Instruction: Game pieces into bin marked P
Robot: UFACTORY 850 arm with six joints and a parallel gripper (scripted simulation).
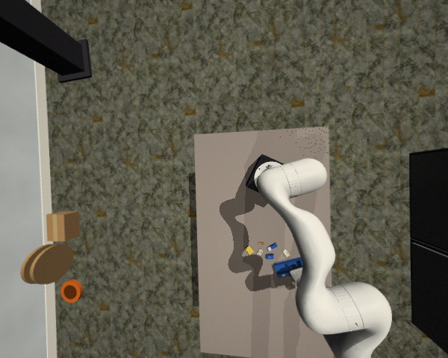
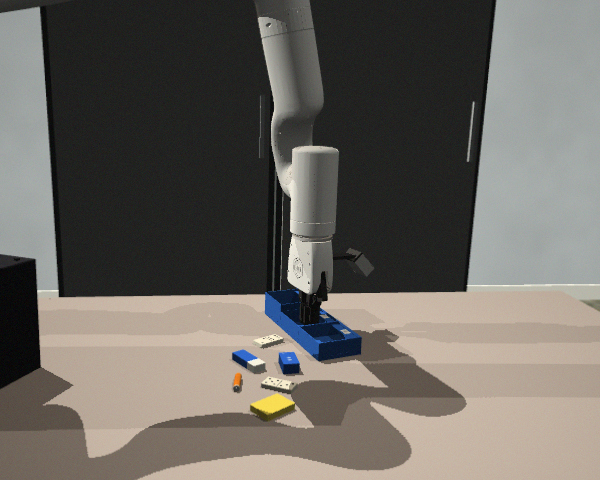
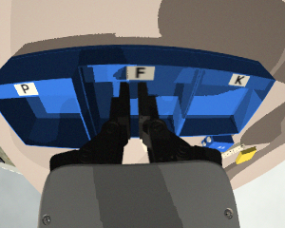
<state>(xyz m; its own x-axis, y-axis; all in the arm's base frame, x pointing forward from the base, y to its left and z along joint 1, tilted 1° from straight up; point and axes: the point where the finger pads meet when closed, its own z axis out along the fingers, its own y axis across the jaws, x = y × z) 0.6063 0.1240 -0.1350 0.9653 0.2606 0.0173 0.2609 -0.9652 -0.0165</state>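
The joined blue bins is 1 cm below my hand. Also, from my hand: orange cylinder (16 cm behind, 20 cm to the right, 3 cm below); then blue-and-white eraser (13 cm behind, 14 cm to the right, 3 cm below); then blue block (7 cm behind, 14 cm to the right, 3 cm below).
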